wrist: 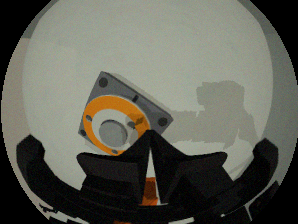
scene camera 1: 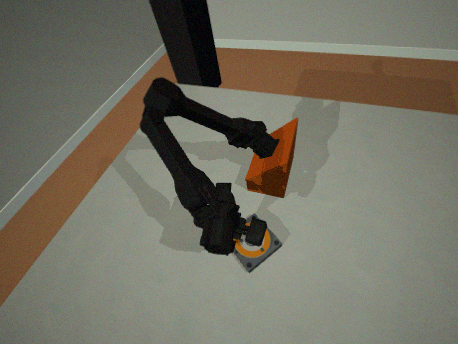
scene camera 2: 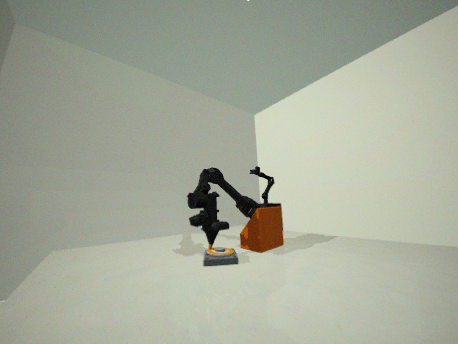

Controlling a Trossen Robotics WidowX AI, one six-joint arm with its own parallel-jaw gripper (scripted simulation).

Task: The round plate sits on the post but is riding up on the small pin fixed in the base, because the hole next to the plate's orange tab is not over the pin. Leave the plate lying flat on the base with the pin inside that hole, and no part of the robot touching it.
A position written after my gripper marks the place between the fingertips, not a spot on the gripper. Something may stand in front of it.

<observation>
In view: my gripper (scene camera 1: 233, 235) and a round plate (wrist: 115, 107).
My gripper is seen too in the wrist view (wrist: 150, 132) and in scene camera 2 (scene camera 2: 211, 245).
</observation>
